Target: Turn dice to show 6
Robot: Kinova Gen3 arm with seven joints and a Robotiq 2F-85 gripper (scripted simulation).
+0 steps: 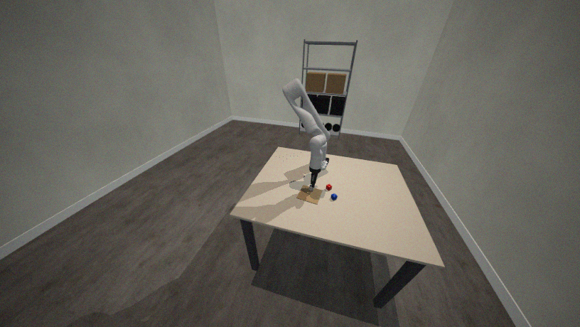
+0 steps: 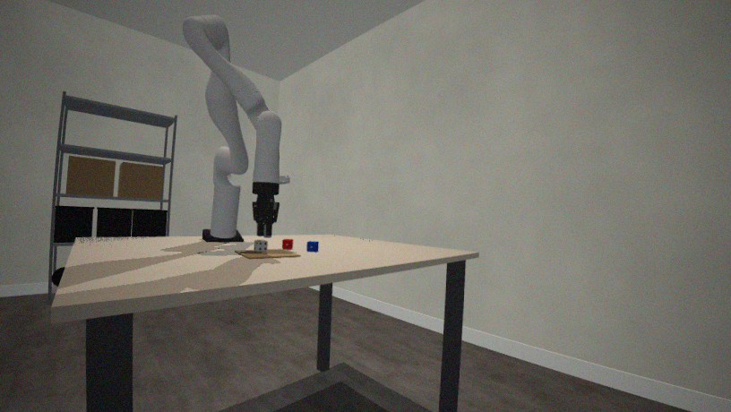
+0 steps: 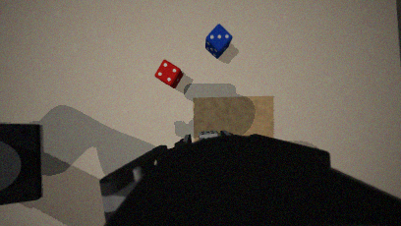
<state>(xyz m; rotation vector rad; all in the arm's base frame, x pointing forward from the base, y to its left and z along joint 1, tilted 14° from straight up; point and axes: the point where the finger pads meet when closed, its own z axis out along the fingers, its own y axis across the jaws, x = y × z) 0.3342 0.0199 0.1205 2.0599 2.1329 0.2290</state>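
Now: hand 10 mm to the left of the white die and 40 mm above it. The rest, counted from my hand: tan mat (50 mm ahead, 10 mm to the right, 60 mm below); then blue die (30 mm ahead, 150 mm to the left, 50 mm below); then red die (50 mm behind, 100 mm to the left, 50 mm below).
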